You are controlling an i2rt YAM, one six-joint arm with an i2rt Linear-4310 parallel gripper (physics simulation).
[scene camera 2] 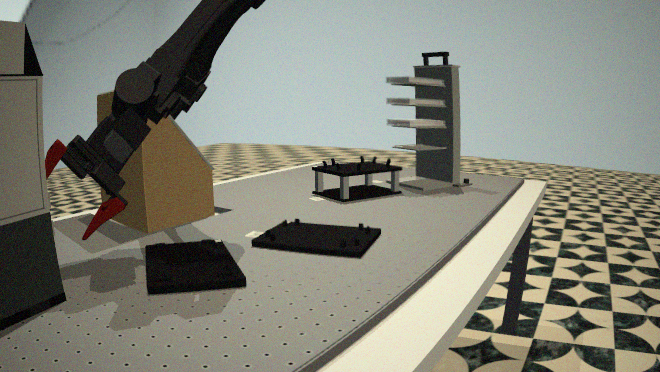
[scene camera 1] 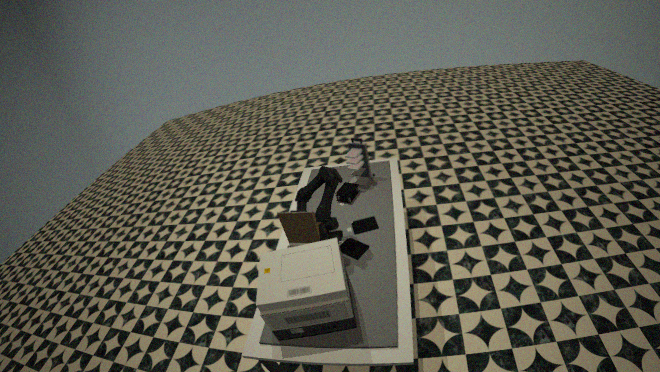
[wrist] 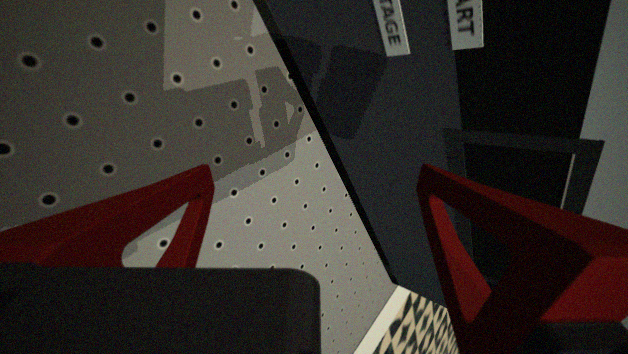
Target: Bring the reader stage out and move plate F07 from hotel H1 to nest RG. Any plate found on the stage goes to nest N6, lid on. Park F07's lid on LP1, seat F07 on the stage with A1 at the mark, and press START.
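Frame: origin at the arm's base, x down, y ahead, z right, level; millimetres.
Where they show: gripper, fingertip midpoint: (scene camera 2: 58, 217) (wrist: 315, 176); arm's base at its link origin: (scene camera 2: 151, 127) (scene camera 1: 301, 213).
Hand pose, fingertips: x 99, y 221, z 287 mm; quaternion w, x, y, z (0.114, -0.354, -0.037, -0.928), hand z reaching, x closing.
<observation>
Each offset is from my fingertips to the top centre of the thing. "*": to the spot under its first point.
The reader, a pale box with a dark lower front, @(dy -21, dx -237, dz +279 mm) (scene camera 1: 305, 270) (scene camera 2: 20, 150) (wrist: 380, 165) stands at one end of the table. In the wrist view its face carries a cut-off STAGE label @(* dy +51, dx -13, dz +57 mm) (wrist: 395, 30) and START label @(* dy +49, dx -44, dz +57 mm) (wrist: 467, 25), beside a dark framed recess. The stage does not show. My gripper (scene camera 2: 67, 205) (wrist: 315, 176) is open and empty, its red fingers close to the reader's face and above the table. A hotel tower (scene camera 1: 364, 157) (scene camera 2: 436, 130) at the far end holds pale plates on its upper shelves; their labels are unreadable. F07 cannot be told apart.
A brown block with a sloped top (scene camera 1: 300, 227) (scene camera 2: 175, 175) stands behind the gripper. A black two-level stand (scene camera 1: 347, 192) (scene camera 2: 357, 168), a black pegged pad @(* dy +164, dx +64, dz -352 mm) (scene camera 1: 365, 225) (scene camera 2: 320, 240) and another black pad @(* dy +126, dx +62, dz -142 mm) (scene camera 1: 354, 248) (scene camera 2: 195, 267) lie between reader and hotel; their labels are unreadable.
</observation>
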